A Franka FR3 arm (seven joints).
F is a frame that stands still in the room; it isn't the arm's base.
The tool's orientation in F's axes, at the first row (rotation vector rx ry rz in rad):
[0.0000, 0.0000, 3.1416]
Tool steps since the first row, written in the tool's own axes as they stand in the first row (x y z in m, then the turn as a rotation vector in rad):
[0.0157, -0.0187, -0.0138, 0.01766, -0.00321, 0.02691]
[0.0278, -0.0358, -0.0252, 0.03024, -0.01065, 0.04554]
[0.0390, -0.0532, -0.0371, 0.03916, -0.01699, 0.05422]
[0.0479, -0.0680, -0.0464, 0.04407, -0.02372, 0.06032]
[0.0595, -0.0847, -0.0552, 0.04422, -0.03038, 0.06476]
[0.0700, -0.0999, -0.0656, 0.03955, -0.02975, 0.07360]
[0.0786, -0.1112, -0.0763, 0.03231, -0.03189, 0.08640]
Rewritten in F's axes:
[-0.0157, 0.0187, -0.0138, -0.01766, 0.00321, 0.02691]
[-0.0278, 0.0358, -0.0252, -0.03024, 0.01065, 0.04554]
[-0.0390, 0.0532, -0.0371, -0.03916, 0.01699, 0.05422]
[-0.0479, 0.0680, -0.0464, -0.04407, 0.02372, 0.06032]
[-0.0595, 0.0847, -0.0552, -0.04422, 0.03038, 0.06476]
[-0.0700, 0.0999, -0.0656, -0.03955, 0.02975, 0.07360]
[-0.0786, 0.1112, -0.0763, -0.03231, 0.03189, 0.08640]

